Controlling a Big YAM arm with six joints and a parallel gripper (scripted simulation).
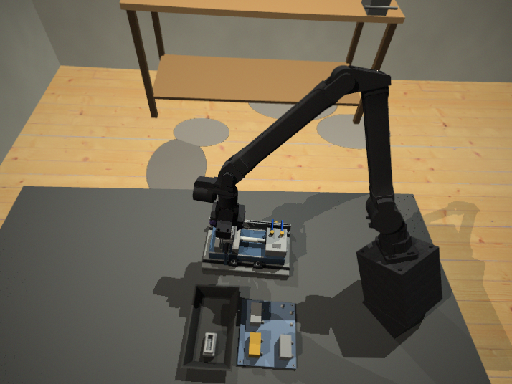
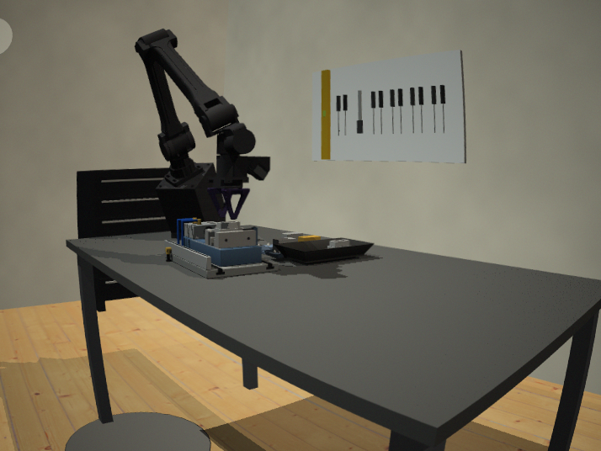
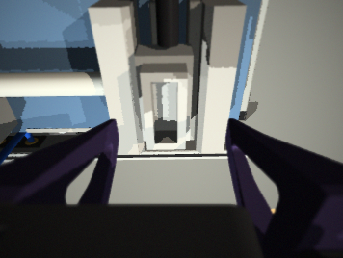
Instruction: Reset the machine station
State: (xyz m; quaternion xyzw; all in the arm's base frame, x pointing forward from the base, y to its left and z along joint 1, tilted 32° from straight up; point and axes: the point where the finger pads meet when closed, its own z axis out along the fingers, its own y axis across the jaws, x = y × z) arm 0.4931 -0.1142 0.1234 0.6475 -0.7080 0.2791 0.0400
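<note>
My hand is 3 cm past the moving jaw, 1 cm to the right of it and 5 cm above it. Round my hand: fixed jaw 3 cm ahead, 5 cm below; then work stop rod 1 cm ahead, 5 cm to the left, 4 cm below; then vise 7 cm behind, 2 cm to the left, 9 cm below.
</note>
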